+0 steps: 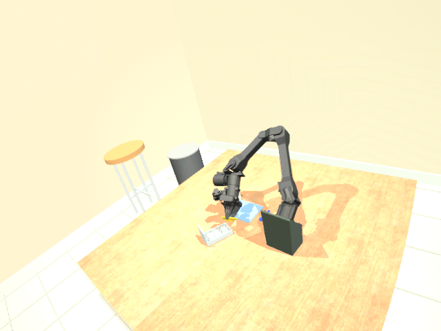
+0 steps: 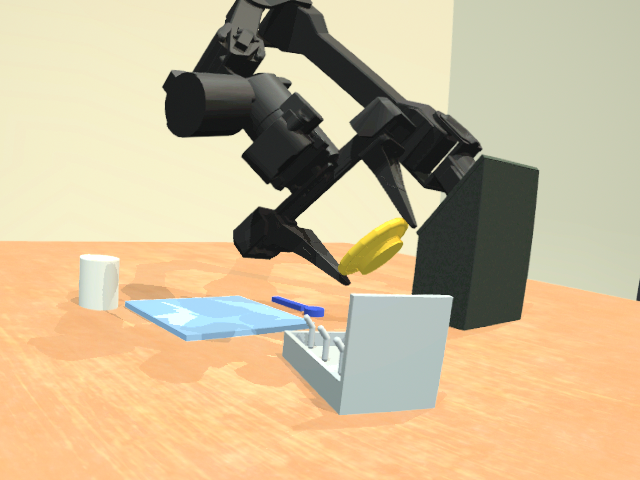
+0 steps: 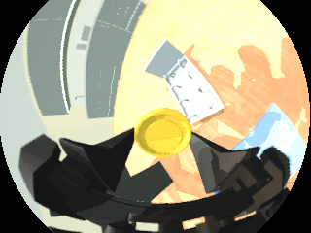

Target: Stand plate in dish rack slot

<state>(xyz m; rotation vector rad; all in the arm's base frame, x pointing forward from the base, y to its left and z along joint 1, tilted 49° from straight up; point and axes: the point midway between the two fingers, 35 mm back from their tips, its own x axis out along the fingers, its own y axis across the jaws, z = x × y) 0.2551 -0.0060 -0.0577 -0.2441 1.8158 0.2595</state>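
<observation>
My gripper tip is 60 mm short of the dish rack, 40 mm to the right of it and 60 mm above it. Also, from my gripper tip: blue spoon 60 mm behind, 160 mm to the right, 80 mm below; yellow plate 10 mm to the right, 10 mm above; light blue mat 50 mm ahead, 160 mm to the right, 90 mm below.
</observation>
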